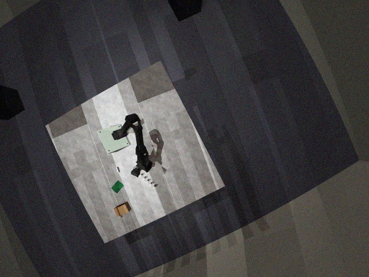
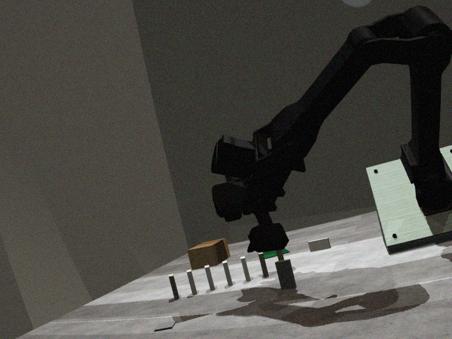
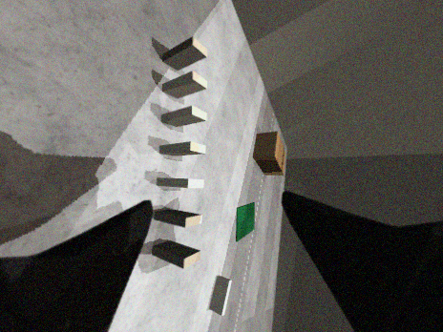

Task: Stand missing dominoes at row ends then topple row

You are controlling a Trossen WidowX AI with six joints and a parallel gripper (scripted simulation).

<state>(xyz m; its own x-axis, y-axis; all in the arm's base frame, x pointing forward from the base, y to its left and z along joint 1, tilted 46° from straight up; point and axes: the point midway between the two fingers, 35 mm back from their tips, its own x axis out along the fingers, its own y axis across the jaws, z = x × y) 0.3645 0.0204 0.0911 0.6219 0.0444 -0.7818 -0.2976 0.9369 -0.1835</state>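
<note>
My gripper tip is 3 cm short of the flat green square, 30 cm to the left of it and 11 cm above it. The rest, counted from my gripper tip: cardboard box: 23 cm ahead, 34 cm to the right, 8 cm below; then small dark flat patch: 10 cm ahead, 21 cm to the left, 10 cm below.
</note>
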